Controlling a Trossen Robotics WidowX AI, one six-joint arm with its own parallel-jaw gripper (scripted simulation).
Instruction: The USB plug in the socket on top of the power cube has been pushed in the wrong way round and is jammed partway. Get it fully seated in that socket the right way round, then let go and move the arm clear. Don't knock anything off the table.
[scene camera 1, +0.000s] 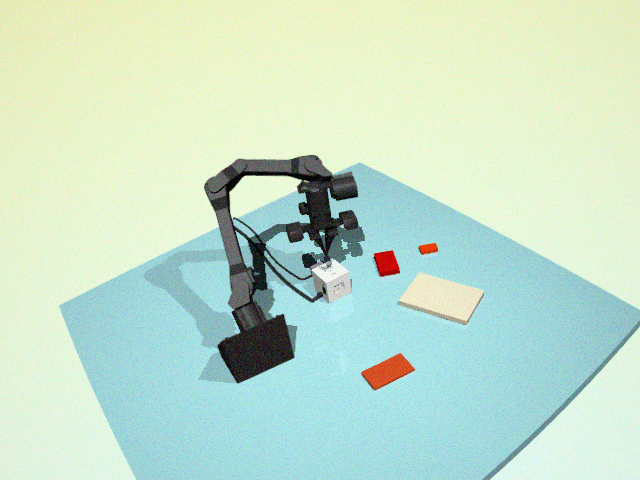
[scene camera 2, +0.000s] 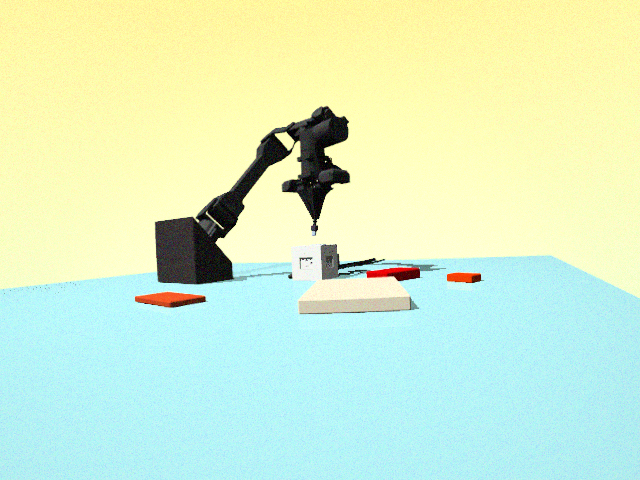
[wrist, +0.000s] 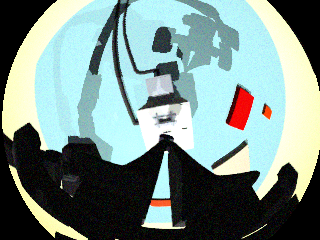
gripper: scene camera 1; scene camera 2; wrist 166, 145
cream slab: scene camera 1; scene camera 2; wrist 238, 161
same spot on gripper: (scene camera 2: 313, 197) = (scene camera 1: 332, 240)
same spot on cream slab: (scene camera 2: 386, 294) = (scene camera 1: 477, 295)
